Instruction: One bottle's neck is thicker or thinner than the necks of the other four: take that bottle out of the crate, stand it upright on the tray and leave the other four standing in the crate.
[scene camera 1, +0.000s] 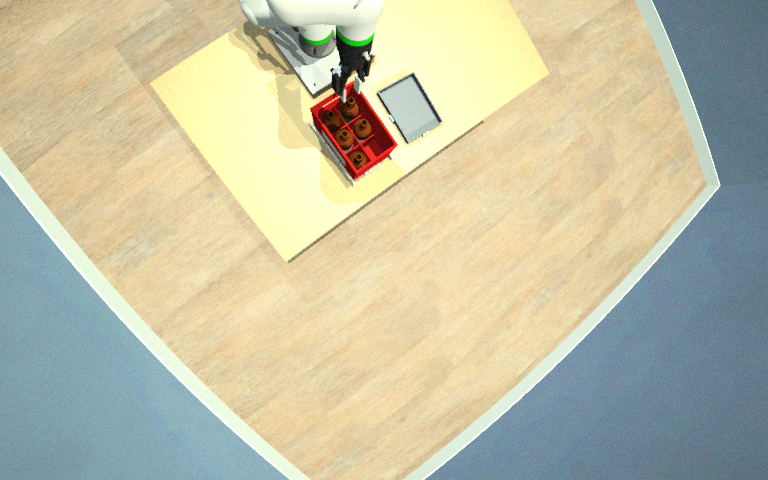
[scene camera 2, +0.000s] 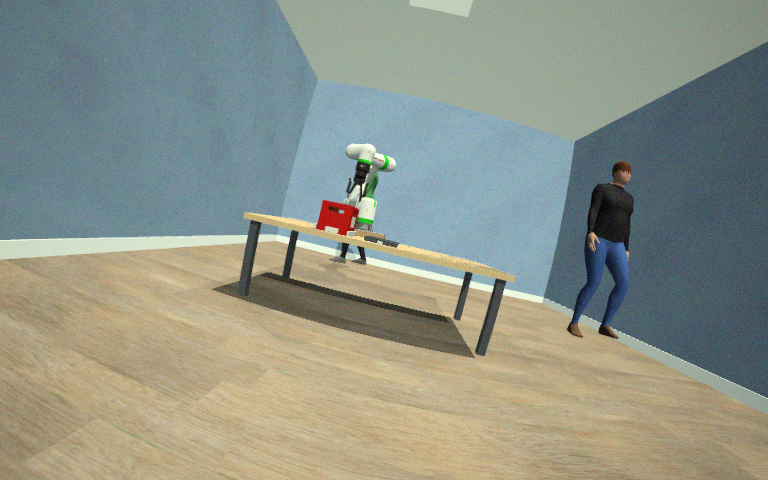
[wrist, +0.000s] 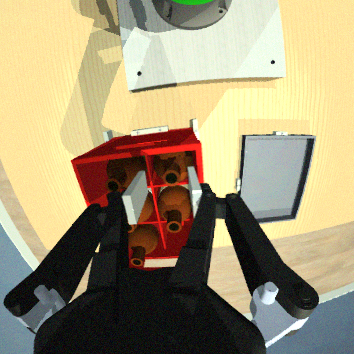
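Pixels of known places: gripper, fingertip midpoint: (scene camera 1: 349, 94) (scene camera 2: 352, 205) (wrist: 166, 179); arm's base, link origin: (scene camera 1: 317, 40) (scene camera 2: 362, 230).
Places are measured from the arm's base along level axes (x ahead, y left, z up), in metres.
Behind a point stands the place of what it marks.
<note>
The red crate (scene camera 1: 376, 161) {x 0.538, y -0.099, z 0.063 m} (scene camera 2: 338, 217) {x 0.539, y -0.088, z 0.053 m} (wrist: 90, 180) {x 0.312, y -0.199, z 0.111 m} holds five brown bottles, all standing. They are the back right bottle (scene camera 1: 351, 108) {x 0.328, y -0.071, z 0.087 m}, back left bottle (scene camera 1: 331, 119) {x 0.329, y -0.161, z 0.107 m}, middle right bottle (scene camera 1: 362, 129) {x 0.414, y -0.081, z 0.087 m} (wrist: 175, 202) {x 0.382, y -0.067, z 0.082 m}, middle left bottle (scene camera 1: 344, 139) {x 0.412, y -0.162, z 0.103 m} and front left bottle (scene camera 1: 357, 160) {x 0.503, y -0.170, z 0.121 m} (wrist: 143, 239) {x 0.473, y -0.146, z 0.080 m}. The front right compartment is empty. I cannot tell which neck differs. My gripper (scene camera 1: 350, 91) {x 0.304, y -0.068, z 0.151 m} (scene camera 2: 352, 199) {x 0.304, y -0.068, z 0.151 m} (wrist: 166, 179) {x 0.304, y -0.068, z 0.151 m} is partly open and empty, above the crate's back end near the back right bottle. In the wrist view a finger hides part of the middle left bottle. The grey tray (scene camera 1: 408, 107) {x 0.412, y 0.183, z -0.035 m} (scene camera 2: 380, 241) {x 0.552, y 0.183, z -0.026 m} (wrist: 275, 175) {x 0.403, y 0.193, z -0.035 m} is empty.
The robot's base plate (scene camera 1: 314, 82) {x 0.137, y -0.110, z 0.000 m} (wrist: 210, 60) {x 0.136, y 0.022, z 0.006 m} lies behind the crate. The tray lies to the right of the crate, on the same wooden table (scene camera 1: 237, 152) {x 0.186, y -0.519, z -0.040 m} (scene camera 2: 430, 257) {x 0.636, y 0.471, z -0.044 m}. A person (scene camera 2: 611, 215) stands at the right in scene camera 2, away from the table.
</note>
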